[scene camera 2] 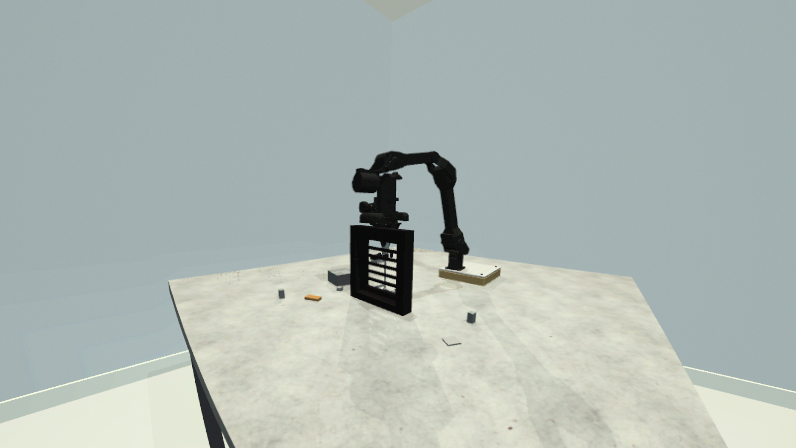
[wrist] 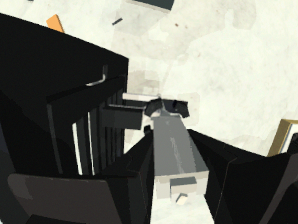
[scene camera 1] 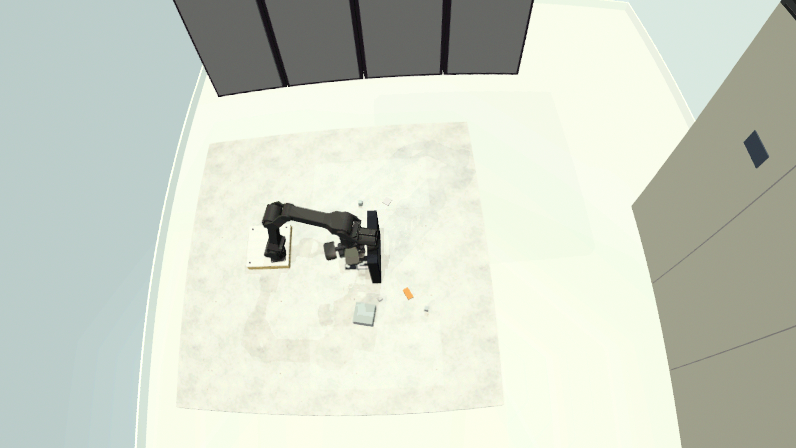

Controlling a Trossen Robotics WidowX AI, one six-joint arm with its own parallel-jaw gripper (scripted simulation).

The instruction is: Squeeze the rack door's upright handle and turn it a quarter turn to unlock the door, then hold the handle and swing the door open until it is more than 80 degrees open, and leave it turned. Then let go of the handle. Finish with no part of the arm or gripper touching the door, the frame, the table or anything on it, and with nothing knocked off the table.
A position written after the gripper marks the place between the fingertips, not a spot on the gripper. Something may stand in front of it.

The gripper shows in scene camera 2 (385, 246), in the wrist view (169, 137) and in scene camera 1 (353, 255).
